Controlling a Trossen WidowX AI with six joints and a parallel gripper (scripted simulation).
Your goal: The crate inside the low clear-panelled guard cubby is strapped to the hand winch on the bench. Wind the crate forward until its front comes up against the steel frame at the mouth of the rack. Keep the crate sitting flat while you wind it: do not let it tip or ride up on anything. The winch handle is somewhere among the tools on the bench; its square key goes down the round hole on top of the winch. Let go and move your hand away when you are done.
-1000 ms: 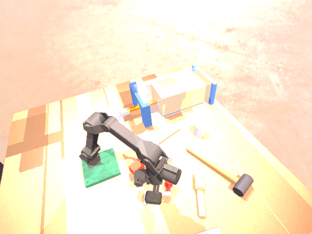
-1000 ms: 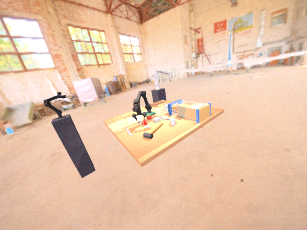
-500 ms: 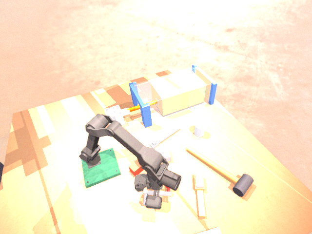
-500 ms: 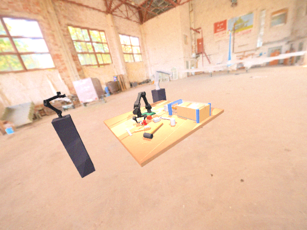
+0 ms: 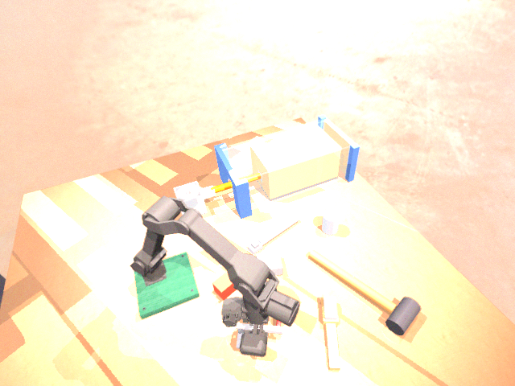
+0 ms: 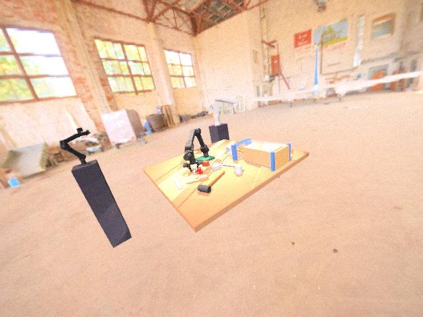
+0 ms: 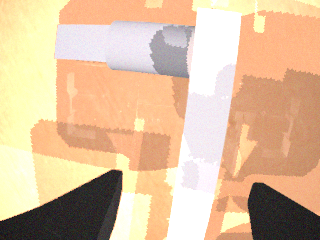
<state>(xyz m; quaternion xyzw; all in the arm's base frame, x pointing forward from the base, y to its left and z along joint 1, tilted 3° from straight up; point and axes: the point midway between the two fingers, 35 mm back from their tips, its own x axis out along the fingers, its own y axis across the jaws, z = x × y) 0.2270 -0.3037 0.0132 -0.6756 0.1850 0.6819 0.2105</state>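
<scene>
Right now the white crank handle is 1 cm ahead of my gripper tip and 1 cm above it. The rest, counted from my gripper tip: wooden piece: 17 cm ahead, 8 cm to the right, 1 cm above; hand winch: 54 cm to the left, 5 cm behind, 2 cm above; red grip: 6 cm ahead, 2 cm above, 1 cm to the left.
</scene>
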